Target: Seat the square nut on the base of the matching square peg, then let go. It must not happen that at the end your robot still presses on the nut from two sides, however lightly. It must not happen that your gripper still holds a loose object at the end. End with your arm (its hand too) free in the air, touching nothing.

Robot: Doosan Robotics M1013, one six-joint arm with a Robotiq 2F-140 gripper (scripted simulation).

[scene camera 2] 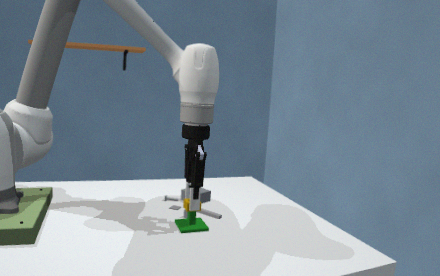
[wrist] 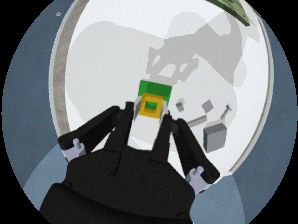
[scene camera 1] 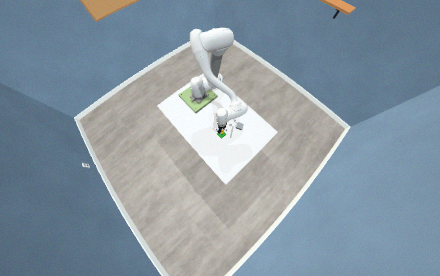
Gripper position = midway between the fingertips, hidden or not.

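Observation:
My gripper (scene camera 2: 192, 207) (wrist: 151, 104): visible.

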